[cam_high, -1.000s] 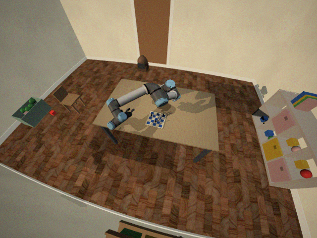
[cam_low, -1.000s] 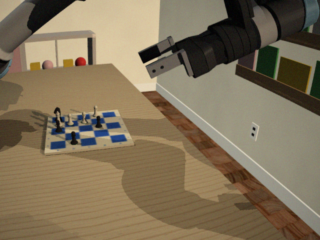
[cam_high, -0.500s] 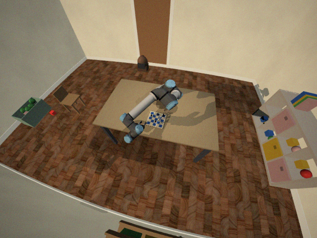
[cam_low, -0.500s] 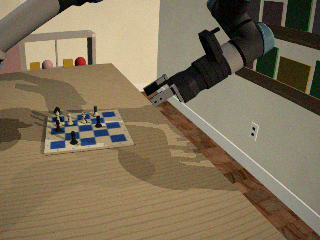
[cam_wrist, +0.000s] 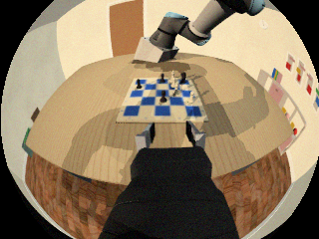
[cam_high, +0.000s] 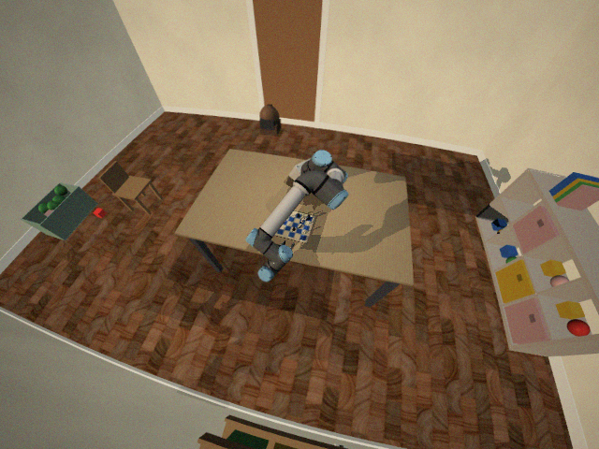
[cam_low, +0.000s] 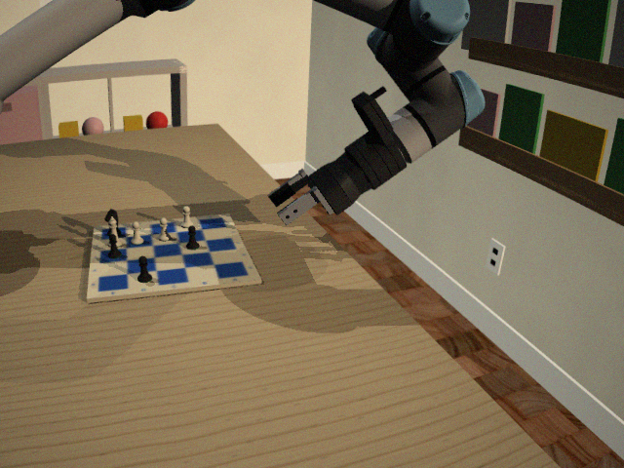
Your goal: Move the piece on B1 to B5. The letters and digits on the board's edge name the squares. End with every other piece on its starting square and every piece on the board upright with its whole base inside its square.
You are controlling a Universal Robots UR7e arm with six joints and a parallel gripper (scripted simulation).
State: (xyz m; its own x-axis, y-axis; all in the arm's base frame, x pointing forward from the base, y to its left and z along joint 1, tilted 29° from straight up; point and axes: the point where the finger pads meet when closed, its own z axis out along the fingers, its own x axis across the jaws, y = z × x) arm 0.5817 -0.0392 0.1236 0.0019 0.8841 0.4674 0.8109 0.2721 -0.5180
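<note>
Right now the blue-and-white chessboard is 180 mm behind my hand, 10 mm to the right of it and 50 mm below it. From my hand the other things lie so: tall black piece: 250 mm behind, 60 mm to the left, 30 mm below.
</note>
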